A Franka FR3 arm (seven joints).
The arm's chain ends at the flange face. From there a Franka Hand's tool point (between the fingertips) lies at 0.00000 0.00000 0.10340 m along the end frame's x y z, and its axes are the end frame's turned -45 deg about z.
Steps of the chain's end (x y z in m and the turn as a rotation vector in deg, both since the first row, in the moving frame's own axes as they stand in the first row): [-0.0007, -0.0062, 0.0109, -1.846, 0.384, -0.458]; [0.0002, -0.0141, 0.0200, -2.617, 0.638, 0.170]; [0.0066, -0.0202, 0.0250, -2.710, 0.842, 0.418]
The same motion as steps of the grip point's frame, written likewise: [0.0020, -0.0020, 0.0108, -1.577, -1.034, -0.458]; [0.0076, -0.0057, 0.0199, -2.302, -1.399, 0.170]; [0.0166, -0.0051, 0.0249, -2.512, -1.321, 0.418]
